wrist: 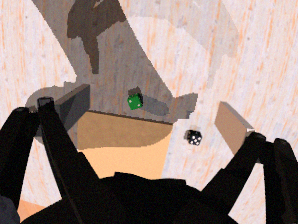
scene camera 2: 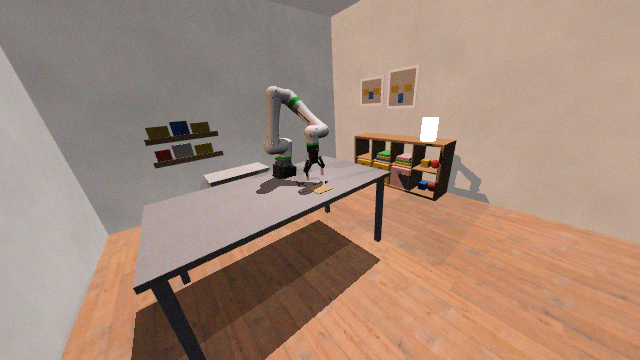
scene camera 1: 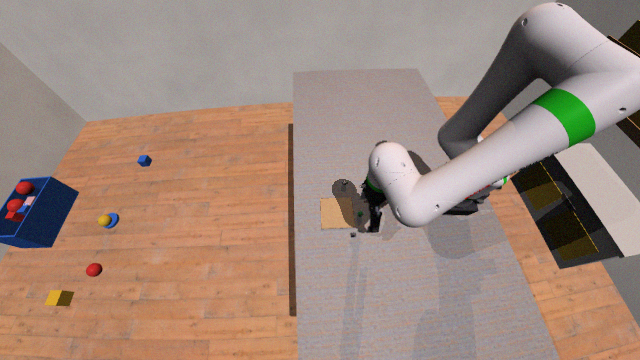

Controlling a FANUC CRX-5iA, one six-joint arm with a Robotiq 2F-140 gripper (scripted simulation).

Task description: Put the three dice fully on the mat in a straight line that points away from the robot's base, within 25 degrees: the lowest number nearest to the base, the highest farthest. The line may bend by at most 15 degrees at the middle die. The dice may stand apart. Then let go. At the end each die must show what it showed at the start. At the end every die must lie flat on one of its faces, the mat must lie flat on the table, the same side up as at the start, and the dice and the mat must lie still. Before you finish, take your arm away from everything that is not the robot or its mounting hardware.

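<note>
Through the wrist view I see my gripper (wrist: pixel 153 104), and a tan mat (wrist: pixel 111 143) is there with it. Scene camera 1 gives me the mat (scene camera 1: pixel 335 212) as well.
</note>
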